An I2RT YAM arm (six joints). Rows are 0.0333 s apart.
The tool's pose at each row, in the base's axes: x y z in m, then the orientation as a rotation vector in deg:
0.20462 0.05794 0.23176 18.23 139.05 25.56
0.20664 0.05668 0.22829 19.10 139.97 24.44
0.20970 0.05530 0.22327 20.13 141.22 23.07
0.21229 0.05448 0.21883 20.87 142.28 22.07
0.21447 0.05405 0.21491 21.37 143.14 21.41
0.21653 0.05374 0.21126 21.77 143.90 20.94
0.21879 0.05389 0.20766 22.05 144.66 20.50
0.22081 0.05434 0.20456 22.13 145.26 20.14
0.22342 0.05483 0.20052 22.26 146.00 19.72
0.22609 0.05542 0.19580 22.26 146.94 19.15
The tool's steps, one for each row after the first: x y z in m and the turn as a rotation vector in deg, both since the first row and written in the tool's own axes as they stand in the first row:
-0.00005 -0.00228 0.00354 1.19 0.61 0.36
-0.00008 -0.00515 0.00885 2.67 1.50 0.79
0.00012 -0.00734 0.01357 3.76 2.30 1.10
0.00048 -0.00902 0.01773 4.52 2.99 1.32
0.00081 -0.01049 0.02166 5.09 3.62 1.51
0.00112 -0.01151 0.02577 5.62 4.27 1.62
0.00144 -0.01208 0.02944 6.00 4.78 1.61
0.00184 -0.01291 0.03419 6.47 5.42 1.63
0.00260 -0.01392 0.03950 7.04 6.22 1.52

